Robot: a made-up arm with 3 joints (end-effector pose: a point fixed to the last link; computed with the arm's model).
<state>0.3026 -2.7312 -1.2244</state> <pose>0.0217 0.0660 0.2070 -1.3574 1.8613 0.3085</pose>
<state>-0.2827 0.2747 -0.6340</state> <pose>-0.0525 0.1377 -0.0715 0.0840 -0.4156 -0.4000</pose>
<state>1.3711 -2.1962 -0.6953</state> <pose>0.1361 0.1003 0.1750 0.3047 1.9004 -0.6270</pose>
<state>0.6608 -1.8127 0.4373</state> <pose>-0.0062 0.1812 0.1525 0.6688 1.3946 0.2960</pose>
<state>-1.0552 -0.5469 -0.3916</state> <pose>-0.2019 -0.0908 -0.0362 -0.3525 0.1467 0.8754</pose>
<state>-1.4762 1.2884 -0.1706</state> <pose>-0.1808 0.0506 0.0109 1.1230 -0.9022 0.7083</pose>
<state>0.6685 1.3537 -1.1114</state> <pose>0.2330 0.0412 0.0065 0.3666 -1.5464 -1.9213</pose>
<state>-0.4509 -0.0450 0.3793</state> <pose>-0.1505 0.1123 -0.0683 0.0557 -0.1606 0.8816</pose>
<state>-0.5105 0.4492 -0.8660</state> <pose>-0.0719 0.1188 -0.0682 0.2515 -0.4859 -0.4670</pose>
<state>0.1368 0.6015 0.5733</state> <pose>0.0748 0.1959 -0.0661 -0.1166 -0.7770 0.3097</pose>
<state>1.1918 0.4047 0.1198</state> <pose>0.2592 0.0491 -0.0696 -0.3423 -0.5259 -1.1129</pose>
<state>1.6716 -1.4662 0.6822</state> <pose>0.2353 0.1272 0.1096 1.1234 0.5558 -0.4974</pose>
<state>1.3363 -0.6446 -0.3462</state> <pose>0.1906 0.1372 -0.0262 0.0608 0.4875 -1.4035</pose>
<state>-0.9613 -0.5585 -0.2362</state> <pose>-0.2095 -0.0682 -0.0346 -0.3088 0.2066 0.9331</pose>
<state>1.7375 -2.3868 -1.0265</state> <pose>0.1722 0.0272 0.1906 0.3696 2.1222 -0.7880</pose>
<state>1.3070 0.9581 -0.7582</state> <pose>0.2629 -0.0585 -0.0318 -0.3805 -1.2206 -2.1417</pose>
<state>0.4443 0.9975 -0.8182</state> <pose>0.1862 0.1066 -0.0287 0.1835 -1.1366 -1.4533</pose>
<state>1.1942 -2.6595 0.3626</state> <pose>0.1561 0.0715 0.2298 1.4108 1.8100 0.2576</pose>
